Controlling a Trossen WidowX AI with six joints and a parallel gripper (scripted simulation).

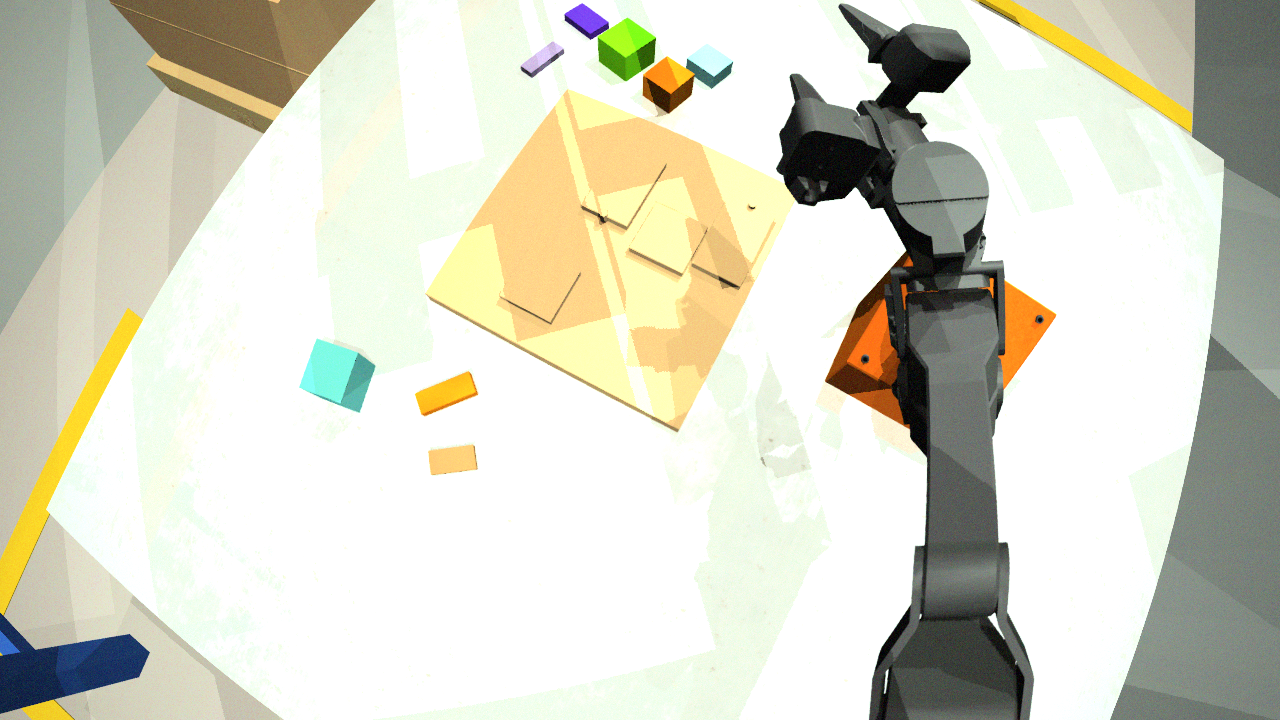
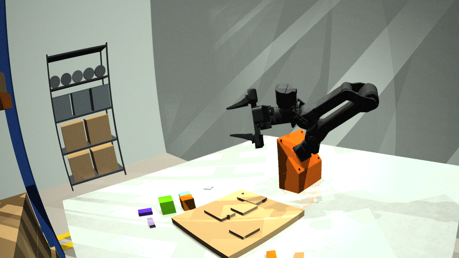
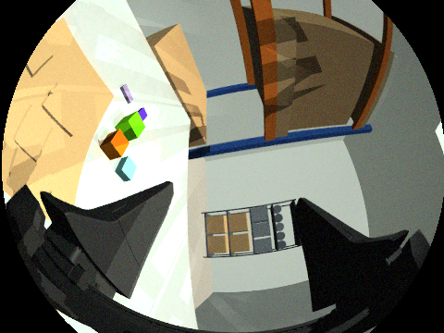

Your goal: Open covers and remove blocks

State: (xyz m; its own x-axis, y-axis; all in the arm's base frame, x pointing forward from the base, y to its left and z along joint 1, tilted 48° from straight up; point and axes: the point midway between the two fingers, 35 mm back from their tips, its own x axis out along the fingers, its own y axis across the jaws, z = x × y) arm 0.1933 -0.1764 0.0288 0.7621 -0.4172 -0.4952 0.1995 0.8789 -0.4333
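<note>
Right now my gripper tip is 19 cm short of the orange flat piece, 36 cm to the right of it and 27 cm above it. The rest, counted from my gripper tip: orange cube: 16 cm ahead, 8 cm to the right, 25 cm below; then grey tile: 1 cm ahead, 17 cm to the right, 27 cm below; then pale cyan block: 13 cm ahead, 14 cm to the right, 26 cm below.
</note>
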